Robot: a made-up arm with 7 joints. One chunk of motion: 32 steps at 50 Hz.
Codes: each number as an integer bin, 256 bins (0 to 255) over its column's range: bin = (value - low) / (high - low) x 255, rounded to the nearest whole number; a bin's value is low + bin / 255 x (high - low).
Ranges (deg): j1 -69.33..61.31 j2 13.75..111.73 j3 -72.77..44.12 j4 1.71..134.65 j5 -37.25..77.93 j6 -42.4..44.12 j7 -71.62..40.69
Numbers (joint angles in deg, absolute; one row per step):
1: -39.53 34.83 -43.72 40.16 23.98 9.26 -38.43
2: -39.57 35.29 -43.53 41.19 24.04 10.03 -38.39
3: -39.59 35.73 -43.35 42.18 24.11 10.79 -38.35
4: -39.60 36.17 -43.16 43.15 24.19 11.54 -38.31
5: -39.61 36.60 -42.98 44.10 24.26 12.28 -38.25
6: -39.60 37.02 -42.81 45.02 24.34 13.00 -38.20
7: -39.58 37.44 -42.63 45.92 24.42 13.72 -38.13
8: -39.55 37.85 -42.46 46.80 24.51 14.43 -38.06
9: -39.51 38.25 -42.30 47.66 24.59 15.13 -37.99
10: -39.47 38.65 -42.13 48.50 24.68 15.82 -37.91
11: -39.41 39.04 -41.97 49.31 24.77 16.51 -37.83
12: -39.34 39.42 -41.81 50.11 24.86 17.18 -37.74
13: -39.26 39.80 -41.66 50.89 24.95 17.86 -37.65
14: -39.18 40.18 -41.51 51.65 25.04 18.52 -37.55
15: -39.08 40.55 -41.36 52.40 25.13 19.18 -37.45
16: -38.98 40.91 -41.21 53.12 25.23 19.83 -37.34
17: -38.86 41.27 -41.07 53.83 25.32 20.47 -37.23
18: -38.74 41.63 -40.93 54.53 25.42 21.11 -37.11
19: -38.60 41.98 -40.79 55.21 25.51 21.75 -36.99
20: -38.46 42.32 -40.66 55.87 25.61 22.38 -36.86
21: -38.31 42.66 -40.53 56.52 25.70 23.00 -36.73
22: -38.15 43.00 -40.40 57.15 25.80 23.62 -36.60
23: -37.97 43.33 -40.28 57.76 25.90 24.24 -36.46
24: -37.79 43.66 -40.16 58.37 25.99 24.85 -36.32
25: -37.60 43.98 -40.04 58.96 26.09 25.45 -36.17
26: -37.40 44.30 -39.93 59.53 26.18 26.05 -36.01
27: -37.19 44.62 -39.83 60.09 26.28 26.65 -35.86
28: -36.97 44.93 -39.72 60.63 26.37 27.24 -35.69
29: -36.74 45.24 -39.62 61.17 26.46 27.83 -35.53
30: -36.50 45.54 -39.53 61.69 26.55 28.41 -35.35
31: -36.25 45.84 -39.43 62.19 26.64 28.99 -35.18
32: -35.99 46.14 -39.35 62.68 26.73 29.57 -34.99
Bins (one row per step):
1: 58 55 63 74 136 152 75
2: 58 56 64 76 136 155 75
3: 58 57 64 78 136 157 76
4: 58 58 65 79 136 159 76
5: 58 59 65 81 136 161 76
6: 58 61 65 83 136 163 76
7: 58 62 66 85 137 165 76
8: 58 63 66 86 137 167 76
9: 58 64 66 88 137 170 76
10: 58 65 67 90 137 172 77
11: 58 66 67 91 137 174 77
12: 59 67 68 93 138 176 77
13: 59 68 68 94 138 178 77
14: 59 69 68 96 138 180 77
15: 59 70 69 97 138 181 78
16: 59 71 69 99 138 183 78
17: 59 72 69 100 139 185 78
18: 60 73 69 101 139 187 78
19: 60 73 70 103 139 189 79
20: 60 74 70 104 139 191 79
21: 61 75 70 105 139 193 79
22: 61 76 71 106 140 195 80
23: 61 77 71 108 140 196 80
24: 62 78 71 109 140 198 80
25: 62 79 71 110 140 200 80
26: 62 80 72 111 140 202 81
27: 63 80 72 112 141 204 81
28: 63 81 72 113 141 205 82
29: 64 82 72 114 141 207 82
30: 64 83 73 115 141 209 82
31: 65 84 73 116 141 210 83
32: 65 84 73 117 142 212 83

